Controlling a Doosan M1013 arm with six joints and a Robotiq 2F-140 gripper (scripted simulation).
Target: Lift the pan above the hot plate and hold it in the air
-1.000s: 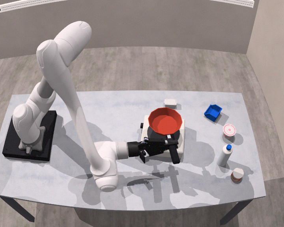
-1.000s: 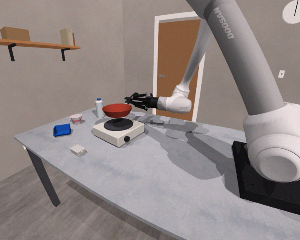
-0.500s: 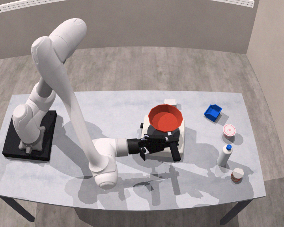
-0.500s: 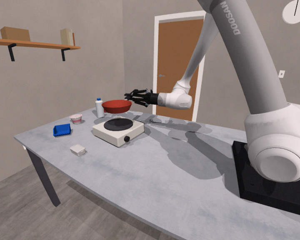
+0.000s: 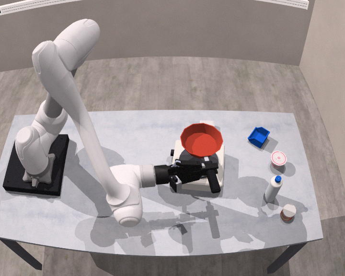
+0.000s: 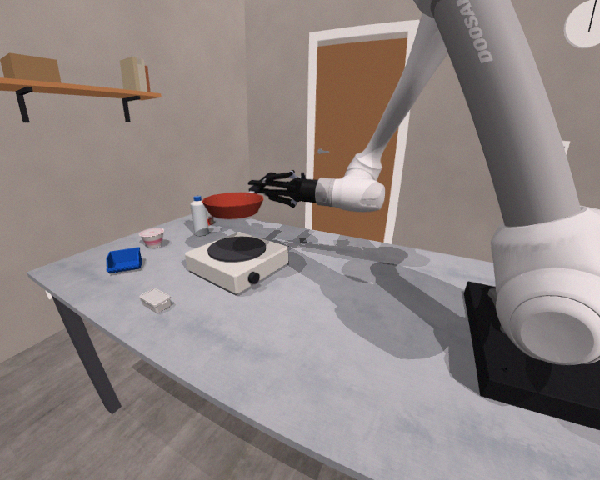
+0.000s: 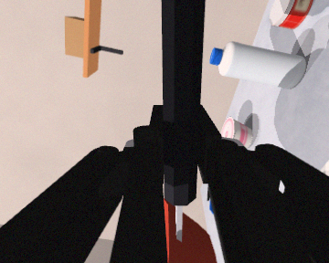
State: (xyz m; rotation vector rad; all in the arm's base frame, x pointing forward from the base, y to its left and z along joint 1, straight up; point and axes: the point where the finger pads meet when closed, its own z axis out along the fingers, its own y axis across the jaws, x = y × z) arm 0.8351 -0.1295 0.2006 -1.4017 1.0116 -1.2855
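My gripper is now 100 mm to the right of the red pan, 20 mm above it and 10 mm past it. The rest, counted from my hand: white hot plate 210 mm below, 160 mm to the left, 40 mm behind; then white bottle 330 mm ahead, 160 mm below, 20 mm to the right; then small white box 430 mm to the left, 230 mm below, 50 mm ahead.
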